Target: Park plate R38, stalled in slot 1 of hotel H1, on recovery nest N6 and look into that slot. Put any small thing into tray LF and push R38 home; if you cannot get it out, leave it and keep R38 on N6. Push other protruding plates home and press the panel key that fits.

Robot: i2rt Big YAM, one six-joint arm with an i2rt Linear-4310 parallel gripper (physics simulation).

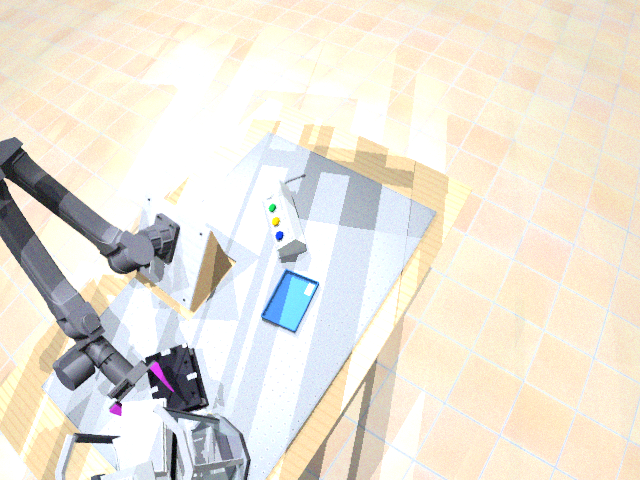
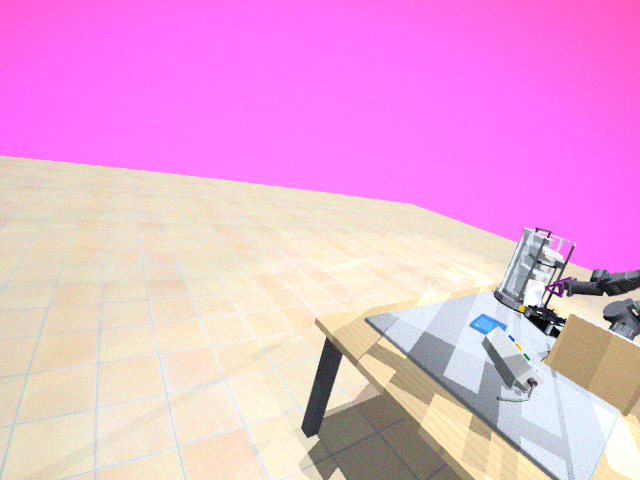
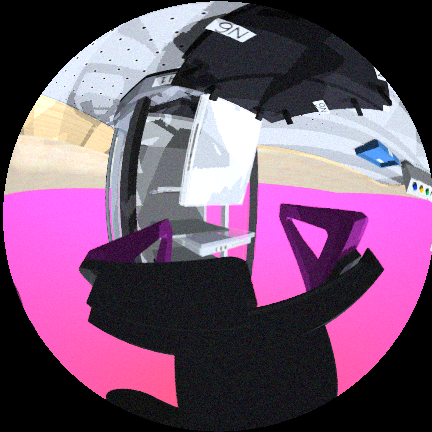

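Observation:
A white plate stands steeply tilted, nearly on end, at the hotel's open lower front beside the nest. Its label cannot be read, and whether it touches the nest is unclear. Hotel H1 holds another plate with a clear lid higher up, protruding. Slot 1's inside is partly hidden, and no small thing can be made out. Black nest N6 bears no plate. My gripper is open and empty, above the nest and facing the hotel.
Blue tray LF lies beyond the nest. The grey panel has green, yellow and blue keys and a cable. A wooden-sided stand is near the arm's base.

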